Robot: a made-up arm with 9 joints.
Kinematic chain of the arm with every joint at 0, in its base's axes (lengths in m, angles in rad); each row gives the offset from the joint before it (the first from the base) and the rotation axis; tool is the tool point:
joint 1: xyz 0 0 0.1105 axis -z
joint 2: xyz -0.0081 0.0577 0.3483 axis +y
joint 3: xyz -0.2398 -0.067 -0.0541 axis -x
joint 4: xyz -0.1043 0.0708 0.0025 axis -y
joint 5: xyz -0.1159 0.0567 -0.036 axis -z
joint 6: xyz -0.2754 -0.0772 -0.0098 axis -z
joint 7: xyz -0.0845 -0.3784 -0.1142 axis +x
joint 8: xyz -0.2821 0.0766 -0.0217 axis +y
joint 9: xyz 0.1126 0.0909 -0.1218 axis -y
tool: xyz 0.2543 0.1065 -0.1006
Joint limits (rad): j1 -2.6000..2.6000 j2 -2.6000..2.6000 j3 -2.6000..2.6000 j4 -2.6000..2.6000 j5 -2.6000..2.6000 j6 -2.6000..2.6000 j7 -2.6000..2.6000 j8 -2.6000..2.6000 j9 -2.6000..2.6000
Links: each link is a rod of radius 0.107 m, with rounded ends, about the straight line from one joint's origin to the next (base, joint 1, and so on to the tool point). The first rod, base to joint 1, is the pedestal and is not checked.
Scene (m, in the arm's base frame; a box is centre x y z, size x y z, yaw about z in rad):
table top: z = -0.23
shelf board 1: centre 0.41 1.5 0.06 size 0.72 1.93 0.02 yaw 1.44
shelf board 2: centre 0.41 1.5 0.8 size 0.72 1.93 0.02 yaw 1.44
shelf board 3: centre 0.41 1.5 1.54 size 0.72 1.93 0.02 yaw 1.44
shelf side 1: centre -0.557 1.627 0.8 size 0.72 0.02 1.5 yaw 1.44
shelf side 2: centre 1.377 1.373 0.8 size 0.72 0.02 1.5 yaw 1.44
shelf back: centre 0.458 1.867 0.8 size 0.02 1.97 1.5 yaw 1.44
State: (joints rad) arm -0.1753 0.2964 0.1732 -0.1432 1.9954 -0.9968 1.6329 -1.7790 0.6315
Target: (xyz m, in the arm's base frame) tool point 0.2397 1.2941 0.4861
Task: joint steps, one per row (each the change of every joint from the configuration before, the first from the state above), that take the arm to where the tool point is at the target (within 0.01 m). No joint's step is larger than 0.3 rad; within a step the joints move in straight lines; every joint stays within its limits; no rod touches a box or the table.
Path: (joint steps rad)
1: 0.2352 -0.0488 0.0401 -0.0978 0.2015 0.2207 -0.2862 0.0809 -0.0196
2: 0.2352 -0.0488 0.0400 -0.0978 0.2016 0.2208 -0.2862 0.0808 -0.0195
3: 0.2352 -0.0488 0.0401 -0.0978 0.2015 0.2207 -0.2862 0.0809 -0.0196
4: 0.0603 0.0207 -0.0278 0.0675 -0.0389 -0.0378 0.2741 -0.1707 0.0646
5: 0.0602 0.0207 -0.0277 0.0676 -0.0389 -0.0378 0.2741 -0.1707 0.0646
6: 0.0603 0.0206 -0.0277 0.0675 -0.0389 -0.0378 0.2741 -0.1707 0.0645

